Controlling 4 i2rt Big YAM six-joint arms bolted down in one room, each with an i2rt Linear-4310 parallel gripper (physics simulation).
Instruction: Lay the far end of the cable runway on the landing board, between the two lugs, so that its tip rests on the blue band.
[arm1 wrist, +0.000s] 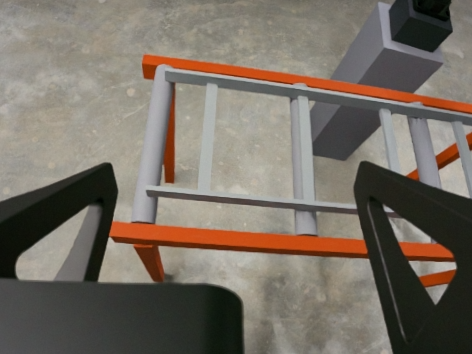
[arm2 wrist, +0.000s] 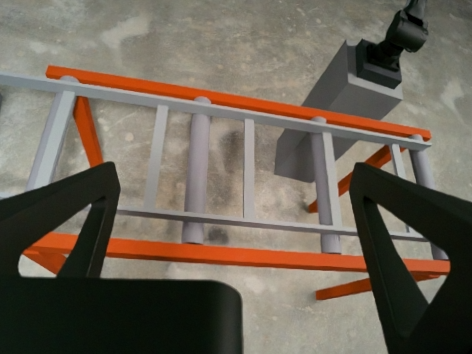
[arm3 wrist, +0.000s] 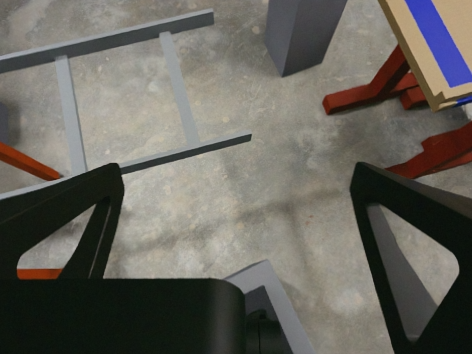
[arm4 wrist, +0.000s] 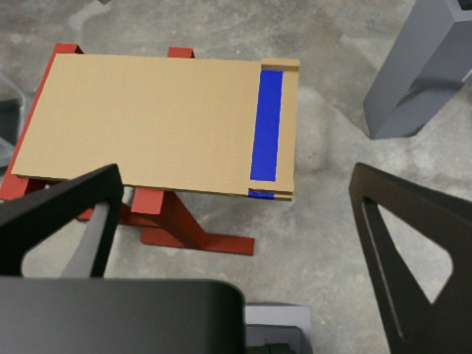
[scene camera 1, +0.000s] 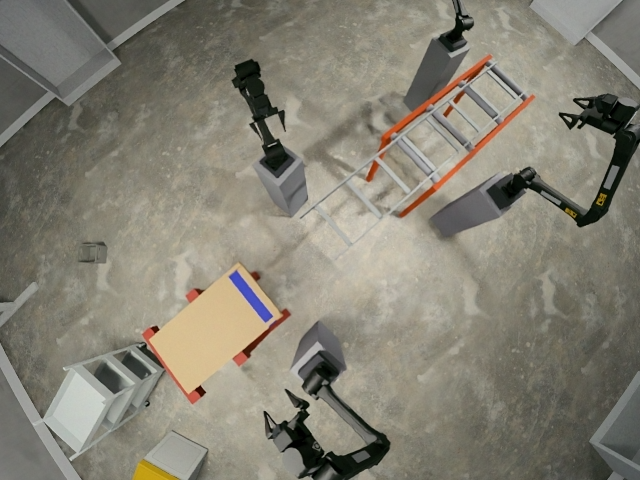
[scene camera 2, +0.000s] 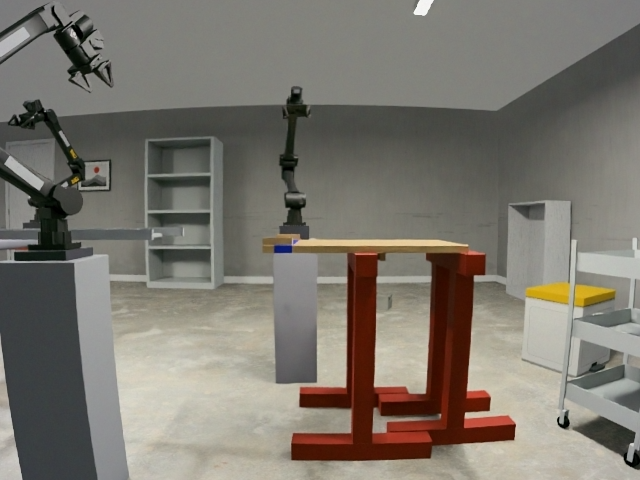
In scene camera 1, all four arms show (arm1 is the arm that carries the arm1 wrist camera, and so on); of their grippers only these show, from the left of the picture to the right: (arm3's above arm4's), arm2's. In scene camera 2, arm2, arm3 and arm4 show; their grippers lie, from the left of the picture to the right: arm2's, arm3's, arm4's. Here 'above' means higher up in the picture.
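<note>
The grey ladder-like cable runway (arm1 wrist: 207, 140) (arm2 wrist: 248, 170) (arm3 wrist: 180, 90) (scene camera 1: 363, 198) (scene camera 2: 113, 233) lies on the rollers of an orange stand (arm1 wrist: 240, 239) (arm2 wrist: 240, 254) (scene camera 1: 483, 142); its far end overhangs, apart from the landing board (arm4 wrist: 150, 120) (scene camera 1: 206, 335) (scene camera 2: 382, 242). The blue band (arm3 wrist: 440, 45) (arm4 wrist: 267, 125) (scene camera 1: 250, 296) runs between the lugs (arm4 wrist: 280, 64) (arm4 wrist: 270, 191). Arm1's gripper (arm1 wrist: 235, 170) and arm2's gripper (arm2 wrist: 235, 170) (scene camera 1: 567, 107) are open above the runway. Arm3's gripper (arm3 wrist: 237, 170) (scene camera 1: 268, 126) is open, off the far end. Arm4's gripper (arm4 wrist: 237, 170) (scene camera 1: 276, 401) is open near the board.
Red trestles (scene camera 2: 363, 351) carry the board. Grey pedestals (scene camera 1: 284, 188) (scene camera 1: 317, 343) stand on either side of the gap between runway and board; others (scene camera 1: 470, 206) (scene camera 1: 436, 67) flank the stand. A trolley (scene camera 2: 570, 310) and a yellow-lidded bin (scene camera 2: 568, 293) stand beyond the board.
</note>
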